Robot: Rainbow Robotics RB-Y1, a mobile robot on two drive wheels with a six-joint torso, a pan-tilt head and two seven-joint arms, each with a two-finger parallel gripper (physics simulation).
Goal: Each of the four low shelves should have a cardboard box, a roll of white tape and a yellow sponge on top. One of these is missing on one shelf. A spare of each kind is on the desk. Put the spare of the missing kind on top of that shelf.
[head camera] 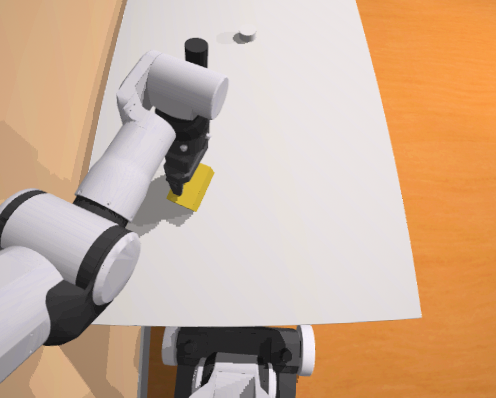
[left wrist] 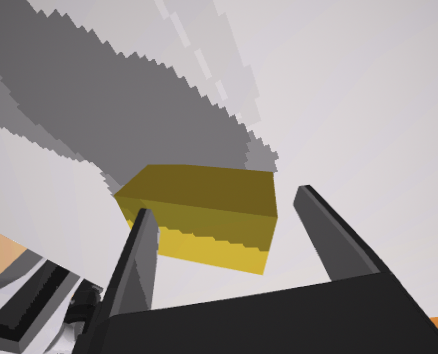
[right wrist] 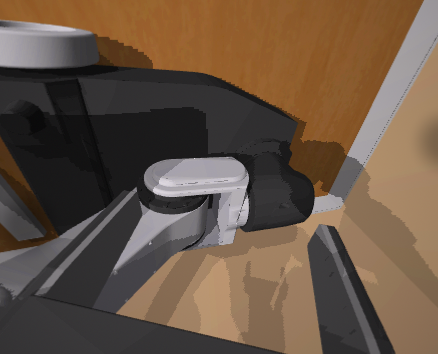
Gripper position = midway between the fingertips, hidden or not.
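My left gripper is there in the head camera [head camera: 188, 174], and the left wrist view [left wrist: 228, 204] has that gripper as well. There's a white desk [head camera: 303, 223], and you'd get the desk in the left wrist view too [left wrist: 333, 101]. My right gripper [right wrist: 223, 218] is visible, and so is a yellow sponge [head camera: 193, 192].
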